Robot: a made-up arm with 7 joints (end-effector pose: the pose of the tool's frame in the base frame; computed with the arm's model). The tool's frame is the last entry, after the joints.
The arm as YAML. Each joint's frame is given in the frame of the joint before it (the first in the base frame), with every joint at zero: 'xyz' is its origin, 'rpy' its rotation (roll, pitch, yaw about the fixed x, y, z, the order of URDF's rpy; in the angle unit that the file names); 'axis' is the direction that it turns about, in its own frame. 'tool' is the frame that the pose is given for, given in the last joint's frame.
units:
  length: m
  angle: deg
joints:
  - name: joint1
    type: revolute
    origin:
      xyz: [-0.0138, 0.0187, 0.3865]
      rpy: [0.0, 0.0, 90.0]
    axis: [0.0, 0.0, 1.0]
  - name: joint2
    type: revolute
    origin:
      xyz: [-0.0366, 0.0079, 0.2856]
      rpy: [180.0, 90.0, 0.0]
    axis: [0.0, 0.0, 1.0]
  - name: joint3
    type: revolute
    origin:
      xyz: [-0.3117, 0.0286, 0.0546]
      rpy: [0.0, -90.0, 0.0]
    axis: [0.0, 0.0, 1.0]
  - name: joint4
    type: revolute
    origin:
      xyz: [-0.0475, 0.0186, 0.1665]
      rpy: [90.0, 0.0, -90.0]
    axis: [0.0, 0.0, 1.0]
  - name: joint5
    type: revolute
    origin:
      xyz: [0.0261, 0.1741, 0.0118]
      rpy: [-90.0, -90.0, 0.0]
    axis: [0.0, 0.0, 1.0]
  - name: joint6
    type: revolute
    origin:
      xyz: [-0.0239, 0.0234, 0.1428]
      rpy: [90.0, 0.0, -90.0]
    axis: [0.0, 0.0, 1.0]
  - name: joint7
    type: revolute
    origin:
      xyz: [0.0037, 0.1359, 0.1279]
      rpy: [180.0, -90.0, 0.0]
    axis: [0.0, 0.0, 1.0]
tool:
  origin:
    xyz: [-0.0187, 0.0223, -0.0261]
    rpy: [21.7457, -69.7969, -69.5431]
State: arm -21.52 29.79 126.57 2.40 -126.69 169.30 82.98
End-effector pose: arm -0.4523 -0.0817 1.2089 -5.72 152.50 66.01
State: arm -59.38 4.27 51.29 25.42 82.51 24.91 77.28
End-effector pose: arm 0.1596 -0.0933 1.5305 -29.46 -19.54 44.75
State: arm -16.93 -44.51 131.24 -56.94 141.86 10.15 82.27
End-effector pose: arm 0.5131 -0.5590 1.1557 -53.43 150.43 -50.58
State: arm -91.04 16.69 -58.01 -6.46 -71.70 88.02 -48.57
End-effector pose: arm 0.1644 0.2182 1.3970 -43.03 -74.20 -32.45
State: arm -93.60 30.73 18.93 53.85 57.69 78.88 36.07
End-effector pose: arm -0.1413 0.0913 1.4181 -74.22 -9.63 -91.45
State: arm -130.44 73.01 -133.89 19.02 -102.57 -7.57 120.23
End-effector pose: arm 0.4420 0.8433 1.0493 -98.45 57.81 -14.81
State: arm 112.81 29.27 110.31 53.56 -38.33 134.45 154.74
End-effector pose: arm 0.1899 -0.3067 1.3444 -71.23 30.92 -100.18
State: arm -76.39 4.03 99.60 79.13 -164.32 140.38 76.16
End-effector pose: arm 0.0061 0.2829 1.1332 114.00 74.79 -11.31
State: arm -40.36 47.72 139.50 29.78 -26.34 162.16 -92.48
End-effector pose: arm -0.4028 0.3073 1.2168 -13.17 -42.75 -146.72
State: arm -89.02 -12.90 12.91 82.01 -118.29 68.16 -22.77
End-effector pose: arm 0.2154 -0.4037 1.2022 72.70 -53.73 -65.94
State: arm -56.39 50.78 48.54 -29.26 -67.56 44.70 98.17
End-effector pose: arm -0.6685 0.5242 0.8891 -23.18 -85.69 -102.31
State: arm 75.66 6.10 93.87 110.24 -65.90 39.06 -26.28
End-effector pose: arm -0.3960 -0.0540 1.1931 25.98 114.18 62.48
